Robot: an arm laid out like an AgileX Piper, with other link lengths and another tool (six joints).
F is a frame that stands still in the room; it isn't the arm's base.
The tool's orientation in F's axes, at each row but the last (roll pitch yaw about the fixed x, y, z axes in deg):
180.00 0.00 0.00
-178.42 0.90 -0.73
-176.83 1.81 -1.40
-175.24 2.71 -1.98
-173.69 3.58 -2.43
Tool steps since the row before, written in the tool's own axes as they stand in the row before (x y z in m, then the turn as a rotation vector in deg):
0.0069 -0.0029 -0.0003 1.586 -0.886 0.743
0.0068 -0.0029 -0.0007 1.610 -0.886 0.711
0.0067 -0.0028 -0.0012 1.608 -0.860 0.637
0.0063 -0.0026 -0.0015 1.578 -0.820 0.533
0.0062 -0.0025 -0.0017 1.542 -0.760 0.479
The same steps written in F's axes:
0.0069 0.0029 0.0003 1.586 0.886 -0.743
0.0068 0.0028 0.0007 1.610 0.885 -0.712
0.0068 0.0026 0.0011 1.610 0.855 -0.639
0.0065 0.0022 0.0014 1.583 0.807 -0.537
0.0064 0.0020 0.0016 1.547 0.743 -0.488

